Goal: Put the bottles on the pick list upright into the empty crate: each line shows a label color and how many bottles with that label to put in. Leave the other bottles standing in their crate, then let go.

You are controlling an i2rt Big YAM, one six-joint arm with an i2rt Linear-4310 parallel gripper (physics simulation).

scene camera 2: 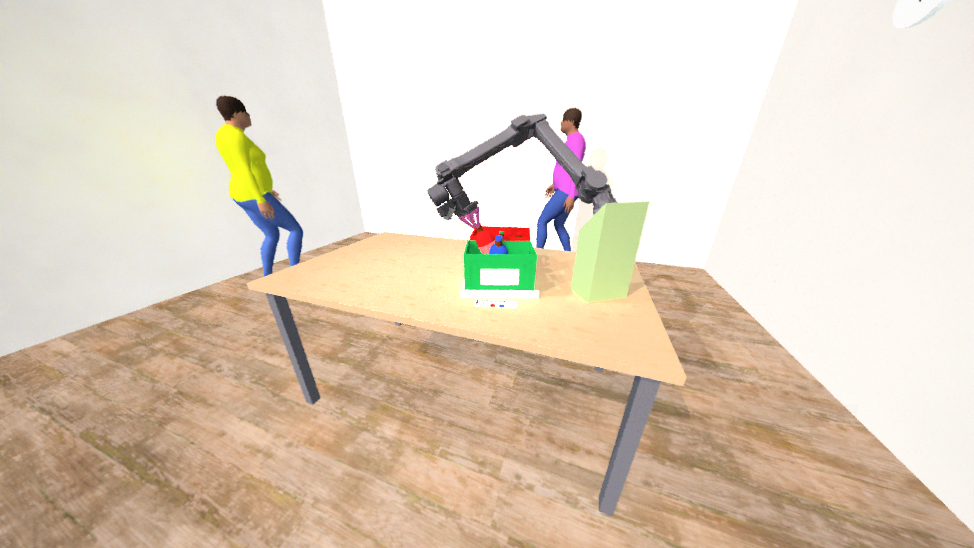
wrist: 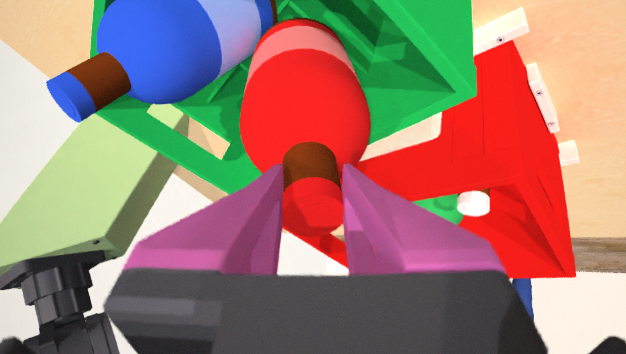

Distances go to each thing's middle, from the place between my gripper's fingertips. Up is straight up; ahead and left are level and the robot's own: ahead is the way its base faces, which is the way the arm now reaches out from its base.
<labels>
Now: hand 11 cm past the blue bottle (wrist: 158, 59), 8 cm above it and 5 cm to the right of it. From my hand the other things lie so: white bottle (wrist: 473, 203): 17 cm to the right, 16 cm below, 3 cm ahead; then green bottle (wrist: 445, 206): 27 cm to the right, 16 cm below, 3 cm behind.
</labels>
